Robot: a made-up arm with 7 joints.
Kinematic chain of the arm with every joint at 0, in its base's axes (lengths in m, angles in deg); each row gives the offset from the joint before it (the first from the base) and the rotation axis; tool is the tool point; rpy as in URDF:
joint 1: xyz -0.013 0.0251 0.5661 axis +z
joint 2: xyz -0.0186 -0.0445 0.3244 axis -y
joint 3: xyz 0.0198 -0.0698 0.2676 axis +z
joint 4: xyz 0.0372 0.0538 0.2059 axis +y
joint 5: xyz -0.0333 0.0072 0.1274 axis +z
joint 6: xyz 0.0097 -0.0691 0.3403 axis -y
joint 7: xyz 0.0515 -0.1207 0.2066 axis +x
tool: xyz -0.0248 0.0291 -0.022 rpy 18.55 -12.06 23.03
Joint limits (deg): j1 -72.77..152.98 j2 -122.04..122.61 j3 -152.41..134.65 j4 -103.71..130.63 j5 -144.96..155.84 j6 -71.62..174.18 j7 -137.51..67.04
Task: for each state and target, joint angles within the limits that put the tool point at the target. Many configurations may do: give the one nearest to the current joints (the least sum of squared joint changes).
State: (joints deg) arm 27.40 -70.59 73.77 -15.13 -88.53 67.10 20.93
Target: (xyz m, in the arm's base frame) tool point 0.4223 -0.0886 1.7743
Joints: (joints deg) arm 26.23 -44.80 59.80 -24.84 -92.09 78.88 21.37
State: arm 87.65 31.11 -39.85 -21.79 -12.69 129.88 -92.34
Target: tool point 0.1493 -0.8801 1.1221
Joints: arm 94.33 59.88 -32.54 -5.93 -7.87 105.96 -93.66
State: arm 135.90 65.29 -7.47 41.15 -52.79 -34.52 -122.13
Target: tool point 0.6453 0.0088 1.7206
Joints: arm 142.06 60.81 -7.59 56.86 -43.93 -45.40 -120.66
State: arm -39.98 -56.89 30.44 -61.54 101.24 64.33 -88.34
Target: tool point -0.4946 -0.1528 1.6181
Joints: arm -55.44 -22.96 37.80 -92.88 92.93 58.78 -88.11
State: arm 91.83 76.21 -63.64 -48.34 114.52 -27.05 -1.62
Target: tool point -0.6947 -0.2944 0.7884
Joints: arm 66.78 89.77 -54.29 -85.63 125.62 -30.85 -0.11
